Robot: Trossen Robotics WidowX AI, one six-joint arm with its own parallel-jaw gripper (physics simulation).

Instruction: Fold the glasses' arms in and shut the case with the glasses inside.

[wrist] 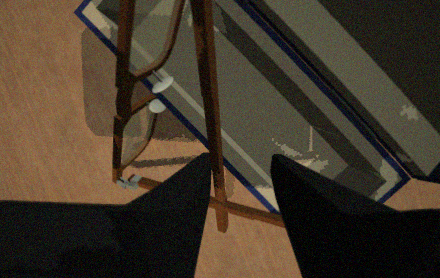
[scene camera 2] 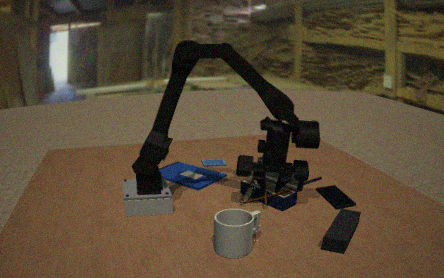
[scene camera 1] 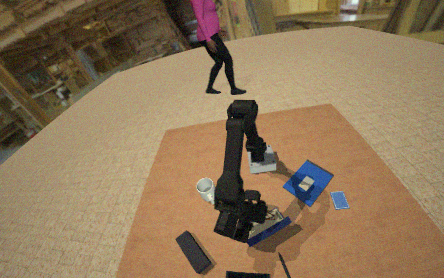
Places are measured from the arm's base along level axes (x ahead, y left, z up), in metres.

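Where they show: gripper, between the fingertips: (wrist: 241, 161) (scene camera 2: 269, 193) (scene camera 1: 254, 222); arm's base, origin of its link: (scene camera 2: 148, 189) (scene camera 1: 257, 157).
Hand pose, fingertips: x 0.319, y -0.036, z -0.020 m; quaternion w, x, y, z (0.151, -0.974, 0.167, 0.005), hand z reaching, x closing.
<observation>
Each offset is from my fingertips to the top centre of the thing. "spot": to the spot under its first point.
The blue case (scene camera 1: 270, 232) (scene camera 2: 284, 200) (wrist: 250, 125) stands open with a grey inside. The brown-framed glasses (scene camera 2: 265, 199) (wrist: 207, 75) lie tilted across its near edge, partly over the case and partly beyond it. In the wrist view their lens frame is at the left. One long arm runs down the picture and crosses the other, which runs to the right behind the fingertips. My gripper (scene camera 2: 268, 185) (wrist: 241, 161) is low at the case, partly open. The first arm passes close beside the left fingertip, with a gap to the right one. Contact is unclear.
A mug @(spot: 0.177 m back, 0.232 m right, 0.024 m down) (scene camera 1: 204, 189) (scene camera 2: 232, 235), a dark box @(0.110 m ahead, 0.240 m right, 0.000 m up) (scene camera 1: 194, 251) (scene camera 2: 341, 231), a black flat object @(0.211 m ahead, 0.032 m right, 0.027 m down) (scene camera 1: 247, 274) (scene camera 2: 336, 196) and a pen @(0.174 m ahead, 0.104 m left, 0.025 m down) (scene camera 1: 284, 263) (scene camera 2: 314, 180) lie around the case. A blue sheet @(0.183 m back, 0.266 m left, 0.027 m down) (scene camera 1: 320, 176) (scene camera 2: 175, 170) and blue card @(0.071 m back, 0.372 m left, 0.030 m down) (scene camera 1: 339, 200) (scene camera 2: 214, 163) are near the arm's base.
</observation>
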